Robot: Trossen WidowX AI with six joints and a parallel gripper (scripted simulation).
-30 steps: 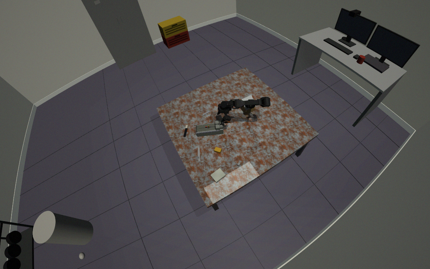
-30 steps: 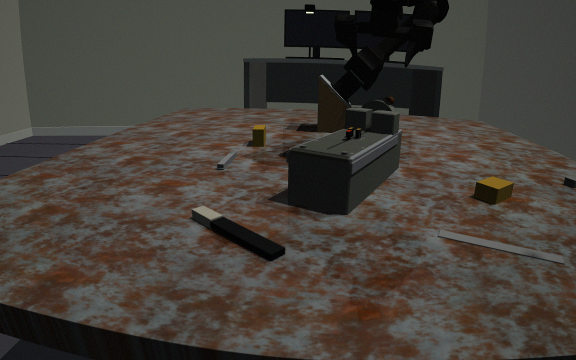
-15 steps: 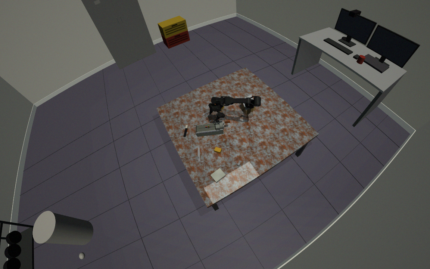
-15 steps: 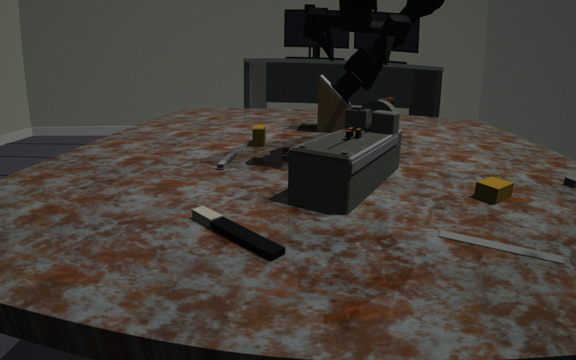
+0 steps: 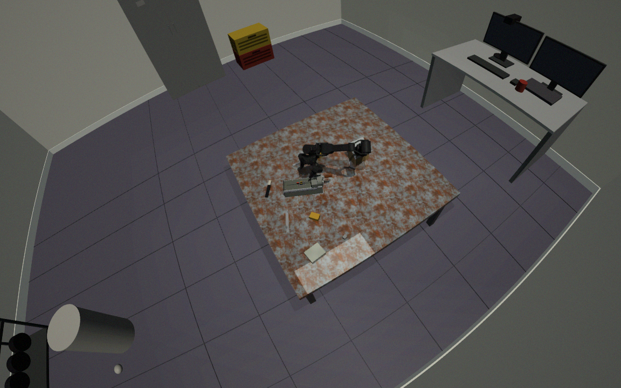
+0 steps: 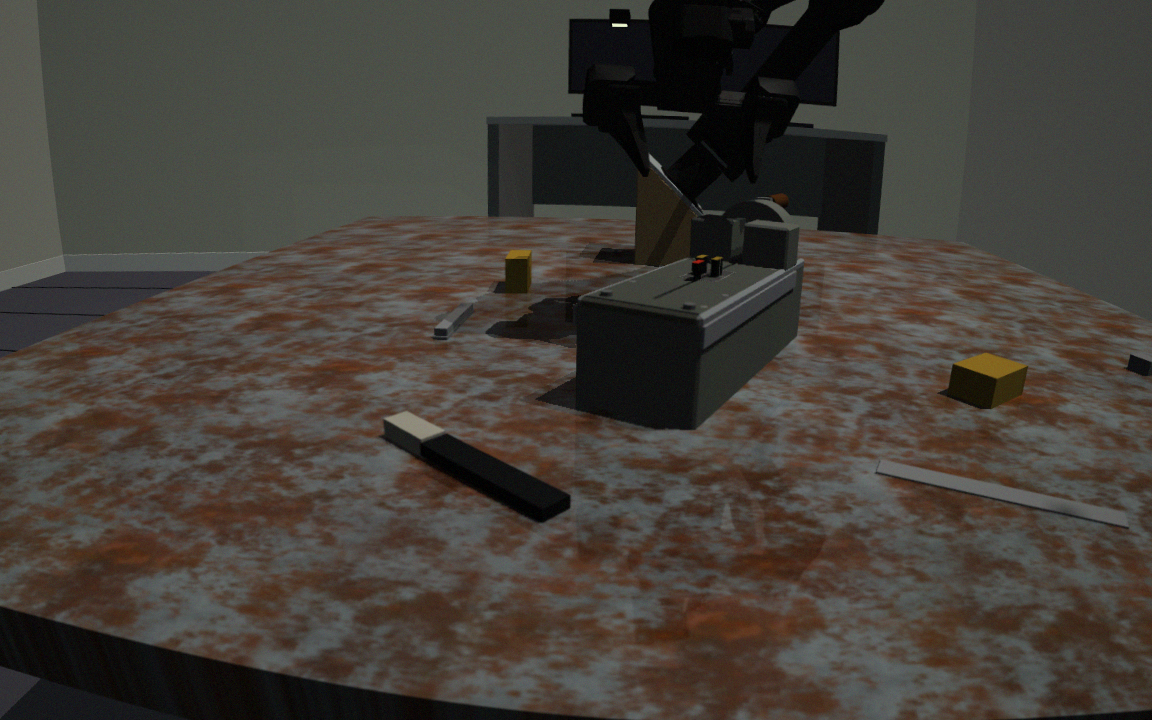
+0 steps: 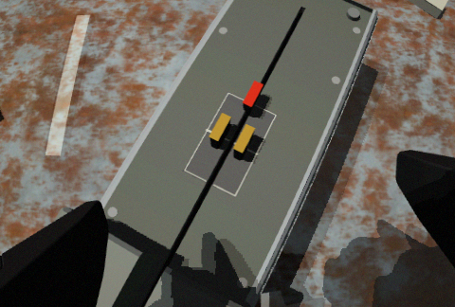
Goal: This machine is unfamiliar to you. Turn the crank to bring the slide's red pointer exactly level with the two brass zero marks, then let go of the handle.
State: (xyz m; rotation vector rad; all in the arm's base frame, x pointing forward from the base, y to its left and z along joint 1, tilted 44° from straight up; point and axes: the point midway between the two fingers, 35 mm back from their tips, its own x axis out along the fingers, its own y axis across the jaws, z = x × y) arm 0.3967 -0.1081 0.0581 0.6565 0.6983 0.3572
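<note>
My gripper tip is 12 cm past the brown crank handle, 10 cm to the right of it and 3 cm above it. From my gripper tip the other things lie so: red pointer (7 cm below, 6 cm ahead, 1 cm to the right); then small grey bar (22 cm to the right, 14 cm below, 7 cm behind); then grey strip (26 cm ahead, 15 cm to the left, 15 cm below).
</note>
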